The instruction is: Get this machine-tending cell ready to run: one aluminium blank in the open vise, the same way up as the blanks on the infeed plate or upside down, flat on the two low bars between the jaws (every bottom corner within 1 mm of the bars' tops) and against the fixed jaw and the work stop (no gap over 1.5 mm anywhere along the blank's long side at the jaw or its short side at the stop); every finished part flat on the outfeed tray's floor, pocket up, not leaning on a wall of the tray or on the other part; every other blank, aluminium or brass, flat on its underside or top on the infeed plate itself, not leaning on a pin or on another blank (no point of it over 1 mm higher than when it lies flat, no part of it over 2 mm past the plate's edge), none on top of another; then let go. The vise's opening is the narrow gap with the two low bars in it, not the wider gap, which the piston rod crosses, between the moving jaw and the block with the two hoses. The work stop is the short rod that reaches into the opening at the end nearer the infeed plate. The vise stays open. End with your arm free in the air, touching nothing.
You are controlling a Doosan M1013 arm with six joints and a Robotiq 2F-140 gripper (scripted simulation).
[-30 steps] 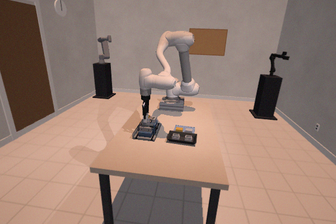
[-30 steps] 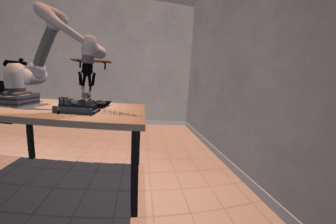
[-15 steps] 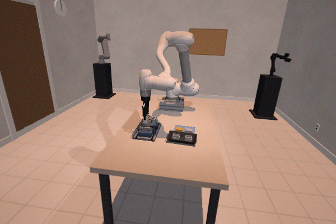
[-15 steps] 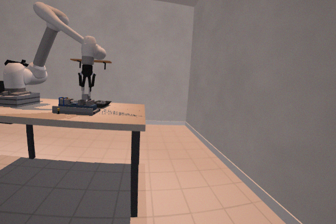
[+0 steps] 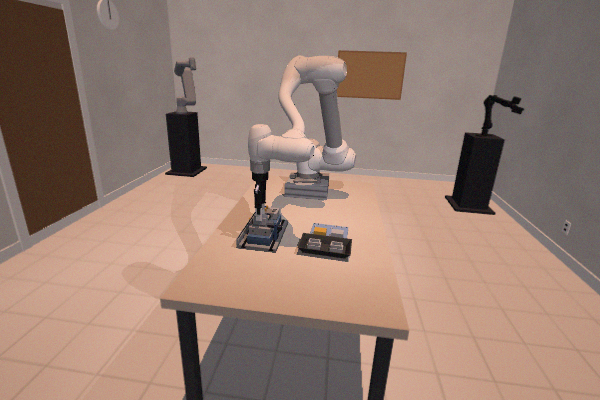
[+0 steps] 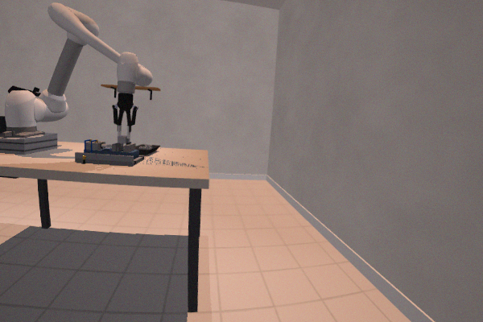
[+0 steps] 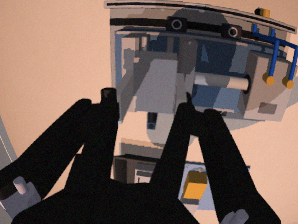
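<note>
My gripper is now 4 cm above the grey aluminium blank. From my hand the other things lie so: vise 12 cm below, 7 cm behind, 1 cm to the left; piston rod 9 cm behind, 8 cm below, 1 cm to the left; brass blank 28 cm to the left, 13 cm below, 10 cm behind.
</note>
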